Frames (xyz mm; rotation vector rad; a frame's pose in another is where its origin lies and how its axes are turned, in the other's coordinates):
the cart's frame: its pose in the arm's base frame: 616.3 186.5 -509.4 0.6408 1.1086 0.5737
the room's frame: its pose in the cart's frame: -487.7 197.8 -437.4 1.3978 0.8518 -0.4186
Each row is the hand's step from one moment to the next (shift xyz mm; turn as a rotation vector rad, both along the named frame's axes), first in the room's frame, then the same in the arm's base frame.
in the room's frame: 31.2 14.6 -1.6 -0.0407 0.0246 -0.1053
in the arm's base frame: -2.7 31.0 -14.9 0.0257 0.0305 0.1084
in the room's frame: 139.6 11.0 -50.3 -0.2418 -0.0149 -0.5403
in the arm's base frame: -65.4 131.7 -22.6 0.0262 0.0627 0.5882
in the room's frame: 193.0 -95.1 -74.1 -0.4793 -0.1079 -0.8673
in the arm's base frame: -186.2 130.0 -14.4 0.0138 -0.0081 0.9967
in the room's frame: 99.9 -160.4 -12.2 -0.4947 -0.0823 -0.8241
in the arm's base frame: -188.6 0.6 -17.5 0.0496 -0.0267 0.9631
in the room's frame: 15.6 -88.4 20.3 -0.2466 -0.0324 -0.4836
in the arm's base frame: -80.9 -41.3 -14.8 0.0216 0.0244 0.5428
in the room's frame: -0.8 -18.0 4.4 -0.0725 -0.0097 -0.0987
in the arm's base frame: -14.5 -11.5 -1.4 0.0125 -0.0129 0.1215
